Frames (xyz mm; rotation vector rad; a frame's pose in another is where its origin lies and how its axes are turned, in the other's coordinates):
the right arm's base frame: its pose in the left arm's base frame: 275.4 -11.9 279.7 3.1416 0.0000 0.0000
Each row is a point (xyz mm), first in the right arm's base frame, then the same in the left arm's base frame.
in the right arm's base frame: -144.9 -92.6 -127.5
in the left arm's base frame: 130.5 80.7 407.2
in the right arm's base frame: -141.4 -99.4 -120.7
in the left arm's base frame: 134.0 87.5 400.4
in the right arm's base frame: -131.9 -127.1 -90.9
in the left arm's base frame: 143.5 115.2 370.6
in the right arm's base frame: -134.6 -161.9 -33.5
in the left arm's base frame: 140.8 150.0 313.2
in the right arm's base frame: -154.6 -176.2 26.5
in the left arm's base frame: 120.8 164.3 253.2
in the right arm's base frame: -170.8 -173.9 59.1
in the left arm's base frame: 104.6 162.0 220.6
